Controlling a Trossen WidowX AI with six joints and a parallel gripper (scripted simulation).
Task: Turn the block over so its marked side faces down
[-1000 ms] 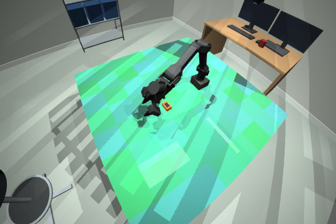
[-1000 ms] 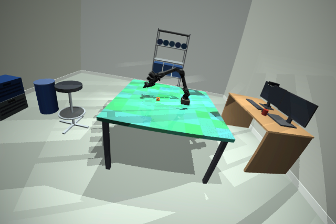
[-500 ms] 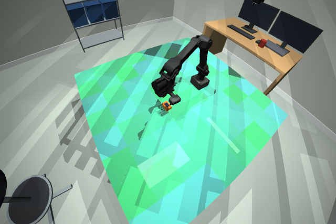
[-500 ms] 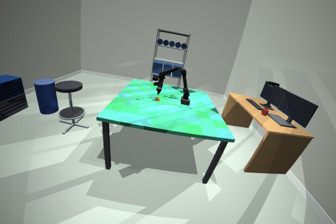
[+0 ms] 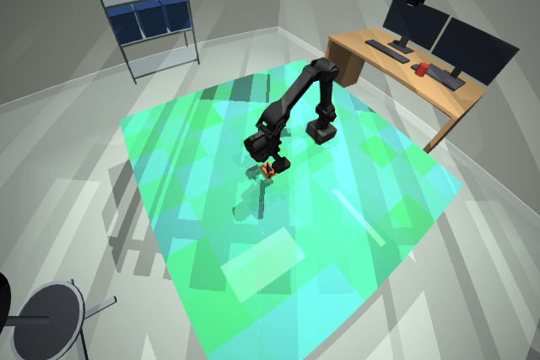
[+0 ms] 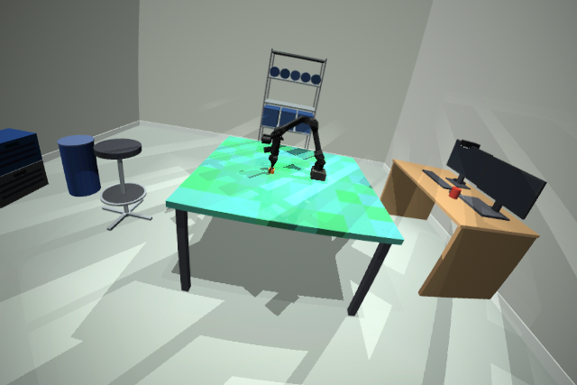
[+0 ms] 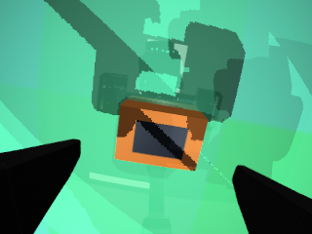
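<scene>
My gripper tip is now 40 mm above the orange block.
</scene>
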